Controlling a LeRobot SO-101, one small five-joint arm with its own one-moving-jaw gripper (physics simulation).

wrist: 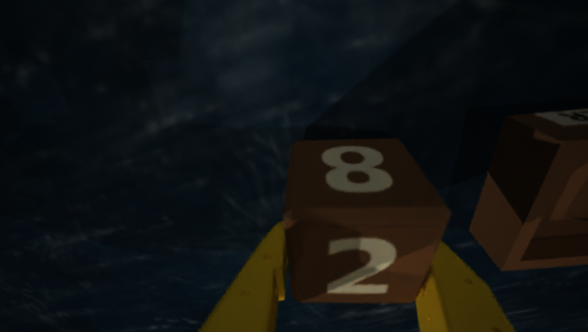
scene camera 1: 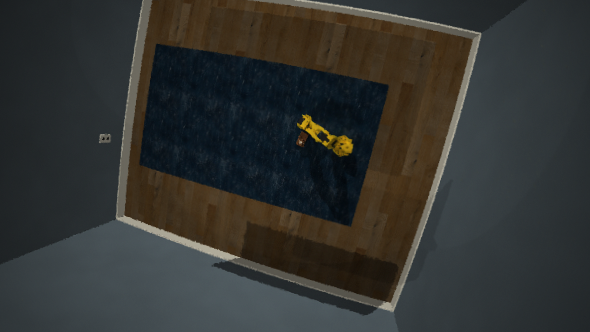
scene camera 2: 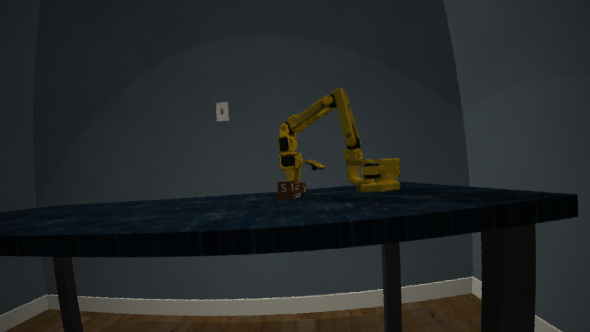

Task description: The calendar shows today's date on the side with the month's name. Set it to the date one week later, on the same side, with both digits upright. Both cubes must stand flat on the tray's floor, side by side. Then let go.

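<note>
My gripper is shut on a brown digit cube, with a jaw on each side. In the wrist view this cube shows an 8 and a 2; in scene camera 2 it is partly hidden behind the tray and the other cube. The brown tray stands to the right of the held cube in the wrist view, with a gap between them. Its white month label is cut off there. The other cube is at the tray, showing a 5 and a 1; its seating is unclear.
The dark blue table top lies under the tray and arm. The yellow arm's base stands to the right of the tray in both scene views.
</note>
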